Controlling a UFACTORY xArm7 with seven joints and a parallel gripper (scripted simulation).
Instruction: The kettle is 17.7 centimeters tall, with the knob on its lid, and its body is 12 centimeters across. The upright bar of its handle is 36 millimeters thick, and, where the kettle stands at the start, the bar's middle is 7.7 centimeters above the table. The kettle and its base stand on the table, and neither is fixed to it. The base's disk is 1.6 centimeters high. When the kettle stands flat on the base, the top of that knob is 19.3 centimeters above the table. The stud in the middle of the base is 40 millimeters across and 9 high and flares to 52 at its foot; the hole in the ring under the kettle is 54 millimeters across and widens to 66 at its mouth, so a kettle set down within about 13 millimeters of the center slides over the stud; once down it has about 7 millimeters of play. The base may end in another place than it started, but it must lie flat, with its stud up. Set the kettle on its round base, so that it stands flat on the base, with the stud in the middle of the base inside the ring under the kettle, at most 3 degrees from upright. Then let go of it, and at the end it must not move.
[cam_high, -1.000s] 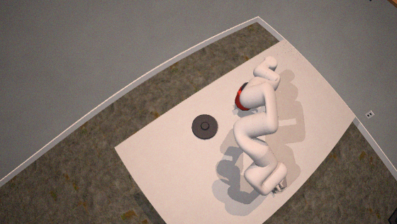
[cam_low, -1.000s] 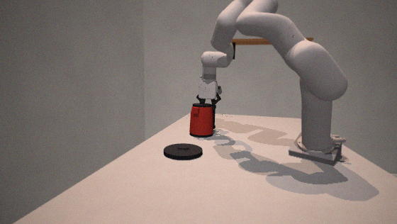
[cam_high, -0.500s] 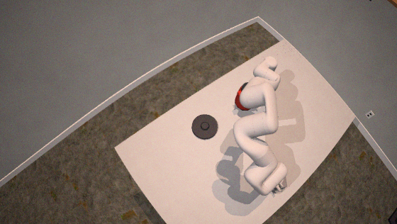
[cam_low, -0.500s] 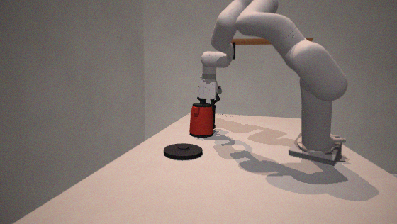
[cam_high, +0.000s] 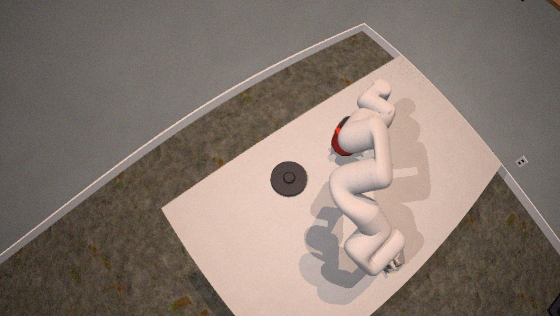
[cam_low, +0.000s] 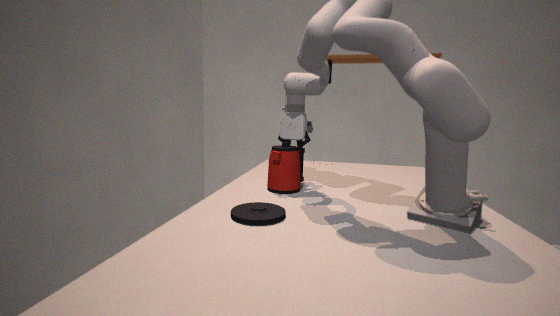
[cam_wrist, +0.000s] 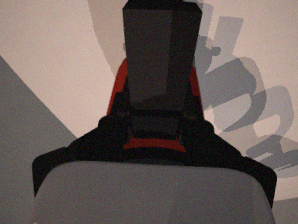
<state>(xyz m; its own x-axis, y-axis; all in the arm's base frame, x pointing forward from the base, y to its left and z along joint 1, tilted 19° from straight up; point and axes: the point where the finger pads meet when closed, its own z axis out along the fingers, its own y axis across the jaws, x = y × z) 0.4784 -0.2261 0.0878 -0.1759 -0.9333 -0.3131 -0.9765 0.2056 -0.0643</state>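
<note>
Right now the red kettle is 1 cm ahead of my hand, 4 cm to the left of it and 5 cm below it. The rest, counted from my hand: round black base (1 cm behind, 37 cm to the left, 12 cm below).
</note>
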